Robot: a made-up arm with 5 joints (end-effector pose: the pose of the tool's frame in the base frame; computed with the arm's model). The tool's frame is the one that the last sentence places. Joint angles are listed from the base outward.
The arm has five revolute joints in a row. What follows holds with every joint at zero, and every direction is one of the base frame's.
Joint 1 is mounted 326 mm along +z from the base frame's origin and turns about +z.
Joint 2 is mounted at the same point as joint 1 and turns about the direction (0, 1, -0.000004).
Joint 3 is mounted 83 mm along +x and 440 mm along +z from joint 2 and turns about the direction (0, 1, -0.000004).
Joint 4 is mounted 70 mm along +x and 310 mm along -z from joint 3 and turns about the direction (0, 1, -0.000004).
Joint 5 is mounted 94 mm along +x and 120 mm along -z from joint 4 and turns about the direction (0, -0.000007, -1).
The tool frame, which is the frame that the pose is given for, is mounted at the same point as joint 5; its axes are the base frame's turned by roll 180, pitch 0 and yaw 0 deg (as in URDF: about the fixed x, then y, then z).
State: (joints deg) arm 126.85 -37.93 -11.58 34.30 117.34
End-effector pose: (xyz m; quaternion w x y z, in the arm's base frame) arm -0.1190 0.1588 0.4849 0.1121 -0.9878 -0.0822 0.0703
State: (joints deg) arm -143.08 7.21 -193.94 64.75 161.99
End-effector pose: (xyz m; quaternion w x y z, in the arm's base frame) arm -0.0669 -0.0503 1.1951 0.1437 0.4303 0.2237 -0.8627
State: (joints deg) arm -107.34 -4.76 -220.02 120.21 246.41
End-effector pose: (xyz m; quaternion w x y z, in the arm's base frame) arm 0.0386 0.1235 1.0633 0.7411 0.6108 0.0333 -0.2766
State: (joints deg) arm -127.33 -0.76 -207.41 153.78 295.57
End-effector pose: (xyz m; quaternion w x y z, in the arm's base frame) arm -0.0130 -0.0170 1.0138 0.4546 0.7588 -0.4641 -0.0468
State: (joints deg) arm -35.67 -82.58 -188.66 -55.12 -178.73
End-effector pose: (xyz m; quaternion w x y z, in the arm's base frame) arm -0.5867 0.4211 0.2365 0.2764 -0.3033 -0.9079 -0.0856
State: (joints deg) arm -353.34 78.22 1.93 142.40 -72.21
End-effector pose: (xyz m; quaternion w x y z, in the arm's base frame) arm 0.1650 0.0193 0.3645 0.5044 0.2802 0.2305 0.7835
